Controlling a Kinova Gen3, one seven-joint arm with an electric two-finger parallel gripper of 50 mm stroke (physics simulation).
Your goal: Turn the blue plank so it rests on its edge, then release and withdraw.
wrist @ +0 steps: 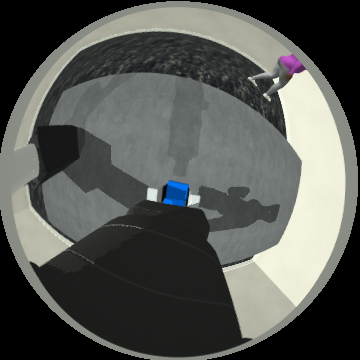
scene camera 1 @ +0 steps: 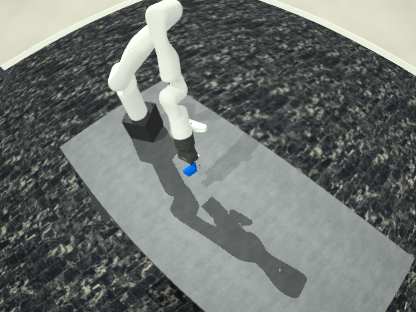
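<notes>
The blue plank (scene camera 1: 190,170) (wrist: 176,191) is between the two light fingertips of my gripper (scene camera 1: 193,164) (wrist: 176,191), which is shut on it. In the wrist view a fingertip shows on each side of the plank, and its near end runs toward the dark gripper body. In the scene view the plank sticks out below the dark gripper body and looks held above the table, apart from the gripper's shadow. Part of the plank is hidden by the gripper, and its exact tilt is hard to tell.
The grey table (scene camera 1: 115,185) (wrist: 135,110) lies below the arm. The black robot base (scene camera 1: 144,123) (wrist: 59,150) stands at the table's far left in the scene view. Arm shadows fall across the table. A person in a purple top (wrist: 291,64) shows beyond the table in the wrist view.
</notes>
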